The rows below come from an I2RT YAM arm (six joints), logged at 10 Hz.
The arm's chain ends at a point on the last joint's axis. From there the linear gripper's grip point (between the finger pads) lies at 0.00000 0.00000 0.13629 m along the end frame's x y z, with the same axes.
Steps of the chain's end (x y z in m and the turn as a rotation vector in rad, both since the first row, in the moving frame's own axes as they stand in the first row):
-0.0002 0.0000 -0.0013 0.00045 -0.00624 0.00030
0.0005 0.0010 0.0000 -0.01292 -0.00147 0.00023
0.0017 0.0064 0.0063 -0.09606 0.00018 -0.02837
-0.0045 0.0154 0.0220 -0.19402 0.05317 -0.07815
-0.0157 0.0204 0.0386 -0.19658 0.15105 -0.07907
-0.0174 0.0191 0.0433 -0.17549 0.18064 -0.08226
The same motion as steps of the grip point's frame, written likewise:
-0.0011 -0.0001 -0.0013 0.00045 -0.00624 0.00030
0.0003 0.0028 0.0000 -0.01292 -0.00147 0.00023
0.0019 0.0195 0.0057 -0.09606 0.00018 -0.02837
0.0037 0.0414 0.0193 -0.19402 0.05317 -0.07815
0.0057 0.0461 0.0344 -0.19658 0.15105 -0.07907
0.0079 0.0417 0.0390 -0.17549 0.18064 -0.08226

